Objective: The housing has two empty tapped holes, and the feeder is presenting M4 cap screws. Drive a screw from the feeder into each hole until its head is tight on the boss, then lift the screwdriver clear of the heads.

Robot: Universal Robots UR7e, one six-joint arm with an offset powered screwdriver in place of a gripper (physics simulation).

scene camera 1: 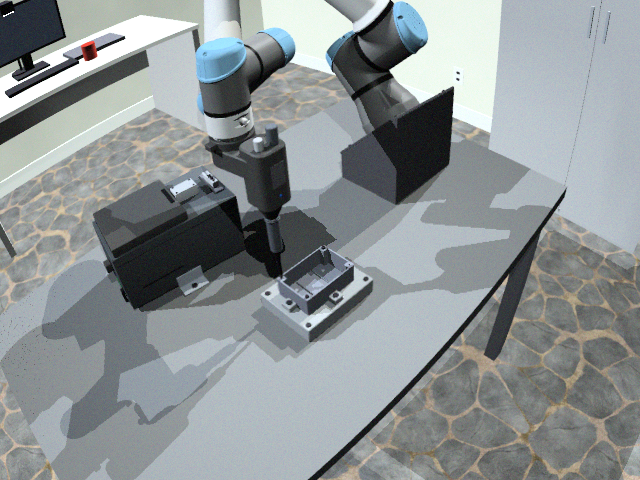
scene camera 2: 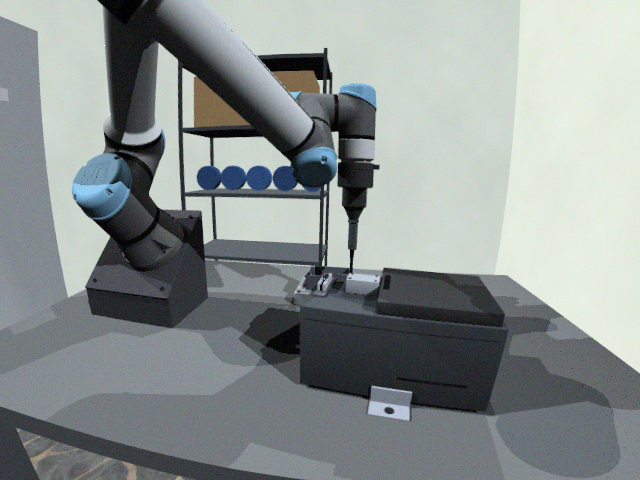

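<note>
The screwdriver (scene camera 1: 268,175) (scene camera 2: 353,232) hangs upright from the arm, its thin bit pointing down. The bit's lower end is at the left corner of the grey open-topped housing (scene camera 1: 330,291) (scene camera 2: 312,281) in scene camera 1; whether it touches, and whether a screw is on it, is too small and dark to tell. The housing sits on a pale fixture plate (scene camera 1: 357,287). Dark round spots show at its near and far corners. The black screw feeder (scene camera 1: 175,258) (scene camera 2: 403,346) stands beside the plate, with a white block (scene camera 1: 184,189) (scene camera 2: 362,283) on top.
The arm's dark wedge-shaped base (scene camera 1: 423,149) (scene camera 2: 129,304) stands on the table (scene camera 1: 289,403) (scene camera 2: 155,361) behind the housing. A small metal bracket (scene camera 1: 192,281) (scene camera 2: 389,403) is at the feeder's side. A shelf rack (scene camera 2: 181,155) stands beyond the table. A desk holds a red mug (scene camera 1: 88,51).
</note>
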